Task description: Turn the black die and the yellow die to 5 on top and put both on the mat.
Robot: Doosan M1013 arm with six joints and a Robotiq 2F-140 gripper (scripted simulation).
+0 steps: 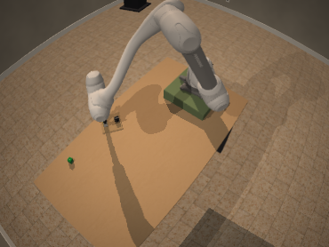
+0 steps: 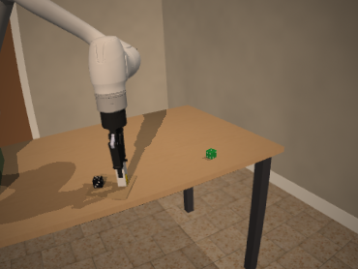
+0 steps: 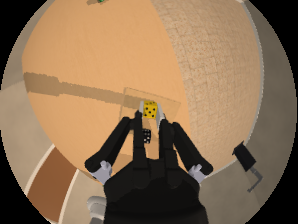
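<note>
Right now the yellow die is 2 cm below my hand. The rest, counted from my hand: black die (7 cm behind, 5 cm to the left, 3 cm below); then mat (4 cm below, 3 cm behind, 2 cm to the left); then green die (35 cm ahead, 5 cm to the right, 3 cm below).
</note>
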